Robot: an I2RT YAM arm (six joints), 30 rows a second.
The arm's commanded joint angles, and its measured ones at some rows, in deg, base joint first. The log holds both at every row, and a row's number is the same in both.
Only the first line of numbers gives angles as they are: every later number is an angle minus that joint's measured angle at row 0.
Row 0, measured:
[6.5, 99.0, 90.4, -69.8, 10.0, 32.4]
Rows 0 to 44, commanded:
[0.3, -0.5, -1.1, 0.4, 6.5, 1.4]
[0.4, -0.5, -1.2, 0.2, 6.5, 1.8]
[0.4, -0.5, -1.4, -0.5, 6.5, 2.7]
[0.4, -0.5, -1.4, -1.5, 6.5, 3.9]
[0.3, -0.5, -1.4, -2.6, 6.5, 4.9]
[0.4, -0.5, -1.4, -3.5, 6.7, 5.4]
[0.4, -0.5, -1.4, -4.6, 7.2, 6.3]
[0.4, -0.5, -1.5, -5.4, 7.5, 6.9]
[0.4, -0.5, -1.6, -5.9, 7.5, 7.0]
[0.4, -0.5, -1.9, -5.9, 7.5, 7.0]
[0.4, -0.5, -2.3, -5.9, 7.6, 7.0]
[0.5, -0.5, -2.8, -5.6, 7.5, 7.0]
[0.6, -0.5, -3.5, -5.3, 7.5, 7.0]
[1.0, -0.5, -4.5, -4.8, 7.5, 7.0]
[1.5, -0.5, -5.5, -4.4, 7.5, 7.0]
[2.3, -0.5, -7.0, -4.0, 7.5, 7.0]
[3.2, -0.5, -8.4, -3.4, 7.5, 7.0]
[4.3, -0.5, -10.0, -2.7, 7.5, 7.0]
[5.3, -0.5, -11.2, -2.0, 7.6, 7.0]
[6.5, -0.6, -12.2, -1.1, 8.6, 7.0]
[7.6, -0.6, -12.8, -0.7, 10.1, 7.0]
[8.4, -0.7, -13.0, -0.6, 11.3, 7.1]
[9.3, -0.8, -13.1, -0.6, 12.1, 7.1]
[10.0, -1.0, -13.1, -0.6, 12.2, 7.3]
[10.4, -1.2, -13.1, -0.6, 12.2, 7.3]
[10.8, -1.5, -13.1, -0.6, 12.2, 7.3]
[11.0, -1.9, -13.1, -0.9, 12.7, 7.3]
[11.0, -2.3, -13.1, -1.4, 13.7, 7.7]
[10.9, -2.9, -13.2, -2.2, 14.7, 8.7]
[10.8, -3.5, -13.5, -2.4, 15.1, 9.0]
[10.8, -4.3, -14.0, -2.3, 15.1, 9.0]
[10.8, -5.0, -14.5, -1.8, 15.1, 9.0]
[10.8, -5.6, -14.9, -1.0, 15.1, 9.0]
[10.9, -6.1, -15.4, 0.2, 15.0, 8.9]
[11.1, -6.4, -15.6, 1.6, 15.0, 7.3]
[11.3, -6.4, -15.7, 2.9, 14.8, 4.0]
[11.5, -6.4, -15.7, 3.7, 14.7, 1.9]
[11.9, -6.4, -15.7, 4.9, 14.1, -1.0]
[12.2, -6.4, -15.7, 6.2, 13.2, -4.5]
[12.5, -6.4, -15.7, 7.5, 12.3, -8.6]
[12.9, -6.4, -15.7, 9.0, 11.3, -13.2]
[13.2, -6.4, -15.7, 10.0, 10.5, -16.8]
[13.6, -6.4, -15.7, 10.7, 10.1, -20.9]
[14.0, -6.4, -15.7, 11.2, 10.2, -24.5]
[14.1, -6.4, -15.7, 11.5, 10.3, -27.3]
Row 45, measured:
[13.2, -6.1, -15.5, 11.1, 11.8, -12.7]
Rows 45 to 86, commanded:
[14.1, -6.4, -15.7, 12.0, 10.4, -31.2]
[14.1, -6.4, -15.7, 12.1, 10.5, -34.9]
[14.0, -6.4, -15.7, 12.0, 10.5, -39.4]
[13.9, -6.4, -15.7, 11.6, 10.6, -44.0]
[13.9, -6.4, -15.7, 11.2, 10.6, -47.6]
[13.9, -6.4, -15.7, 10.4, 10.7, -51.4]
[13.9, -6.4, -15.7, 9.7, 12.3, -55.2]
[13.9, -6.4, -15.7, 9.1, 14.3, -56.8]
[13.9, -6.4, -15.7, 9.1, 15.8, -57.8]
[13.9, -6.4, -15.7, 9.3, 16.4, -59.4]
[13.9, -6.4, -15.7, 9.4, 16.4, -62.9]
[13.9, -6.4, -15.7, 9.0, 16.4, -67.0]
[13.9, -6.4, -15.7, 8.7, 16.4, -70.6]
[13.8, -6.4, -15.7, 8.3, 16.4, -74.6]
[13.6, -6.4, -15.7, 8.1, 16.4, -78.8]
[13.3, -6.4, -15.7, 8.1, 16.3, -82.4]
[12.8, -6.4, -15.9, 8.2, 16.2, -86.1]
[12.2, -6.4, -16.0, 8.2, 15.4, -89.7]
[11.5, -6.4, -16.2, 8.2, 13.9, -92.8]
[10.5, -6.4, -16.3, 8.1, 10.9, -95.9]
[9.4, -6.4, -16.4, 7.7, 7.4, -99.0]
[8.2, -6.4, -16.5, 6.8, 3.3, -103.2]
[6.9, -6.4, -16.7, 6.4, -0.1, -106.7]
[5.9, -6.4, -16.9, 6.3, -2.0, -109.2]
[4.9, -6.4, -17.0, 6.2, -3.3, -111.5]
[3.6, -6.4, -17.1, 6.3, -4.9, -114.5]
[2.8, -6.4, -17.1, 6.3, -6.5, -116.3]
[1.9, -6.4, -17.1, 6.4, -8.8, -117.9]
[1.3, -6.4, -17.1, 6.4, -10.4, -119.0]
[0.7, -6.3, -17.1, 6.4, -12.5, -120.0]
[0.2, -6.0, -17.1, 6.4, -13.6, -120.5]
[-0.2, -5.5, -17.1, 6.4, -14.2, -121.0]
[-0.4, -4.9, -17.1, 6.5, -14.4, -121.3]
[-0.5, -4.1, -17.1, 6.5, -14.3, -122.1]
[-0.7, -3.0, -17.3, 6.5, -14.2, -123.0]
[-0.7, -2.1, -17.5, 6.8, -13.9, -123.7]
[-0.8, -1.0, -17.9, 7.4, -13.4, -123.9]
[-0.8, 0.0, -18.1, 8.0, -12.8, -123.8]
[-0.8, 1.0, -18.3, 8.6, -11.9, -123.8]
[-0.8, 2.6, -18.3, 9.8, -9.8, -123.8]
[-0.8, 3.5, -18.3, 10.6, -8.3, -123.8]
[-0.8, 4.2, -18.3, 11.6, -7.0, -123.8]
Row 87, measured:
[-0.6, 1.3, -17.4, 10.4, -9.9, -121.8]
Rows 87 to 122, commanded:
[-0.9, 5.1, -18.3, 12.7, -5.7, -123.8]
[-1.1, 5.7, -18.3, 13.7, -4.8, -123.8]
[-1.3, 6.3, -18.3, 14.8, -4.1, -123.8]
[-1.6, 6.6, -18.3, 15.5, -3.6, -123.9]
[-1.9, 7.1, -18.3, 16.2, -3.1, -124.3]
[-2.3, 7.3, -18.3, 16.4, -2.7, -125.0]
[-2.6, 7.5, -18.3, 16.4, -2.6, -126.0]
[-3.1, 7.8, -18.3, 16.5, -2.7, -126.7]
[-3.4, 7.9, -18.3, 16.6, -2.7, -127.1]
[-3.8, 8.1, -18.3, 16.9, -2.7, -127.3]
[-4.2, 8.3, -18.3, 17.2, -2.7, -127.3]
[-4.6, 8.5, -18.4, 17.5, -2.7, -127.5]
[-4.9, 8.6, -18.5, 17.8, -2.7, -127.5]
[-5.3, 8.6, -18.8, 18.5, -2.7, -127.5]
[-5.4, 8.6, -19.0, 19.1, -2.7, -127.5]
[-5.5, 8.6, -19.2, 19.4, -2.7, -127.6]
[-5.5, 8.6, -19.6, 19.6, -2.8, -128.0]
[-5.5, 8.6, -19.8, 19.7, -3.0, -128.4]
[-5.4, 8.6, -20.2, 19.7, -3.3, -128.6]
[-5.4, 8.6, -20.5, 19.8, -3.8, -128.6]
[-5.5, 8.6, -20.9, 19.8, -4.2, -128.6]
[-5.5, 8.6, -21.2, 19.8, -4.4, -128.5]
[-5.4, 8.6, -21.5, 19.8, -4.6, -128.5]
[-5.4, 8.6, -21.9, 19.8, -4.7, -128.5]
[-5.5, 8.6, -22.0, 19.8, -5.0, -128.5]
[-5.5, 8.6, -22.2, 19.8, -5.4, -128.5]
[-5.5, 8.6, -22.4, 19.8, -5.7, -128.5]
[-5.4, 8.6, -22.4, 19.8, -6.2, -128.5]
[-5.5, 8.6, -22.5, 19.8, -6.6, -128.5]
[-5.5, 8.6, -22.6, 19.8, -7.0, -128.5]
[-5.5, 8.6, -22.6, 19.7, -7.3, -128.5]
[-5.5, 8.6, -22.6, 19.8, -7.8, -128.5]
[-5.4, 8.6, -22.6, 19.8, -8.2, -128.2]
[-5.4, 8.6, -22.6, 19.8, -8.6, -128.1]
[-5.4, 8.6, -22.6, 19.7, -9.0, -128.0]
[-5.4, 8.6, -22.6, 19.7, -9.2, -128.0]
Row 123, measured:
[-5.5, 7.5, -21.8, 20.2, -6.3, -127.3]
